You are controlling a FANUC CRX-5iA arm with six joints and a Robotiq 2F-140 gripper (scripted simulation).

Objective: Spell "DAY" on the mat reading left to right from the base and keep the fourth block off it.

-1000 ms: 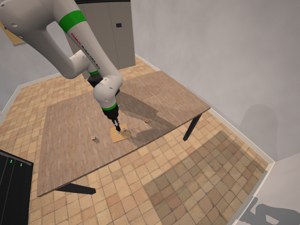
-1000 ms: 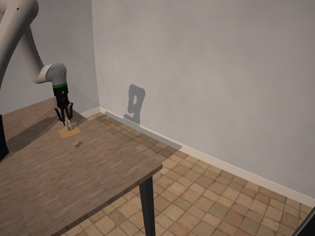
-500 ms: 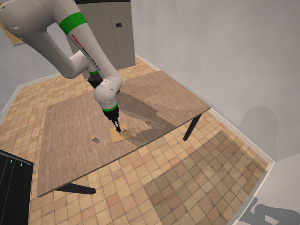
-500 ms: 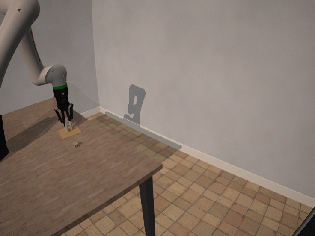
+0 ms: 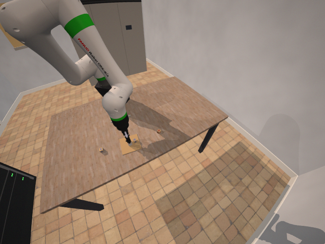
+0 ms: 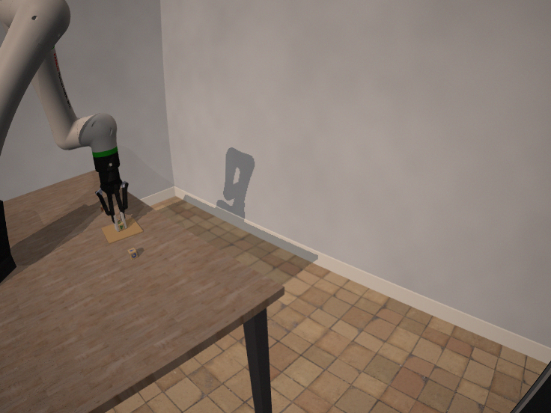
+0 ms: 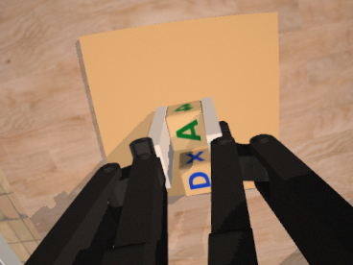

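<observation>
My hand is 40 mm above the tan mat. The rest, counted from my hand: Y block: 210 mm to the right, 30 mm below, 20 mm behind; then O block: 240 mm to the left, 30 mm below, 10 mm behind.
</observation>
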